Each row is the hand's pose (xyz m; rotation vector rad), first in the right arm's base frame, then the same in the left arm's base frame.
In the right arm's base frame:
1: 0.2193 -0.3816 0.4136 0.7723 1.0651 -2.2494
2: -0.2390 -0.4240 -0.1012 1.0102 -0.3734 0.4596
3: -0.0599 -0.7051 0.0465 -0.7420 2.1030 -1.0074
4: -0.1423 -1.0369 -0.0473 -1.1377 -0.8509 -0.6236
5: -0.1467 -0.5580 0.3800 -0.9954 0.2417 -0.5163
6: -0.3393 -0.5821 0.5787 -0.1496 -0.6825 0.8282
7: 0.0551 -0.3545 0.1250 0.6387 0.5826 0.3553
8: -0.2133 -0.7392 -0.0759 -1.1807 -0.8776 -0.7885
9: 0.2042 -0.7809 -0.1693 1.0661 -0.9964 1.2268
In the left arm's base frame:
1: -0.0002 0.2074 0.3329 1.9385 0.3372 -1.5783
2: 0.2535 0.1725 -0.3084 0.5423 -1.4884 0.6945
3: 0.1163 -0.1075 -0.1195 0.1906 1.2141 -1.2410
4: 0.0707 -0.4220 -0.2765 -0.9302 -1.6197 -1.5829
5: -0.1672 0.1201 -0.0286 -0.5898 -0.6151 -1.2970
6: -0.4241 0.1830 -0.1134 -0.7780 -1.6232 0.3828
7: 0.1936 0.2141 0.0620 0.3924 -0.5709 0.3263
8: 0.1520 -0.1280 -0.3143 -0.8806 -1.6122 -1.7718
9: 0.3882 -0.2858 0.0083 0.0676 -1.8630 1.5452

